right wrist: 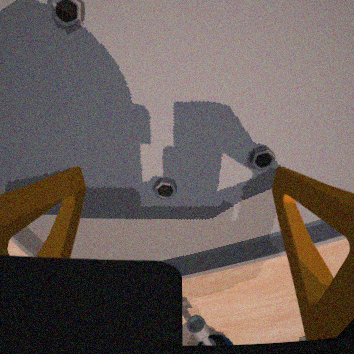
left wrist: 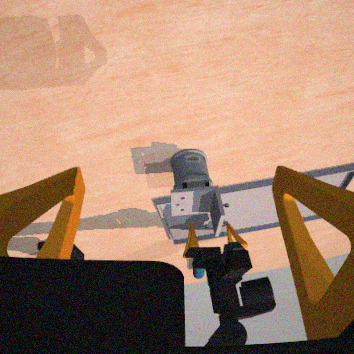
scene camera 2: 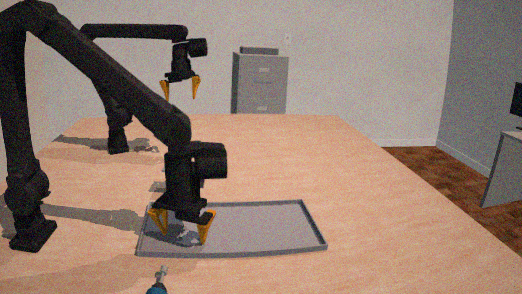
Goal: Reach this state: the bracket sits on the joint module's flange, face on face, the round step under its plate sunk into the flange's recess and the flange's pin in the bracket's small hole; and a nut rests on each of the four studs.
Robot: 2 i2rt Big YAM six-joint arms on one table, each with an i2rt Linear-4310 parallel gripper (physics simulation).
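Frame: origin at the left arm's base, x ahead, y left, z up, level; centimetres.
Seen in the pictures: left gripper, fingertip midpoint: (left wrist: 178, 176) (scene camera 2: 180, 100); right gripper, fingertip midpoint: (right wrist: 178, 177) (left wrist: 209, 224) (scene camera 2: 183, 238); left arm's base at its link origin: (scene camera 2: 118, 148); right arm's base at its link origin: (scene camera 2: 35, 236).
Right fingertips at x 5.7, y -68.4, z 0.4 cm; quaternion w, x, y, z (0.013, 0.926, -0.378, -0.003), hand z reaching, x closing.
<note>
Offsets run from my right fingertips to a thing's middle. "*": to the spot under its first point.
In the left wrist view the dark grey joint module @[dx +7.5, dy +24.2, dz +3.3 cm] (left wrist: 189, 168) stands on the table by the tray's corner, and the light grey bracket @[dx +6.9, dy +23.8, dz +9.2 cm] (left wrist: 197, 207) lies against its flange end; I cannot tell how it seats. My right gripper (scene camera 2: 181, 228) is open and empty, low over the left end of the grey tray @[dx +11.6, dy -0.2, dz +0.4 cm] (scene camera 2: 233, 228). In the right wrist view three nuts lie flat on the tray: one between my fingers (right wrist: 164, 187), one by the right finger (right wrist: 261, 159), one far off @[dx +2.5, dy +7.9, dz +0.2 cm] (right wrist: 67, 10). My left gripper (scene camera 2: 180, 89) is open and empty, high above the table.
A blue-handled driver @[* dx -10.2, dy -13.7, dz +1.8 cm] (scene camera 2: 159, 281) lies on the table just in front of the tray; it also shows in the right wrist view (right wrist: 197, 324). The tray has a low raised rim. The right arm hides the joint module in the scene view.
</note>
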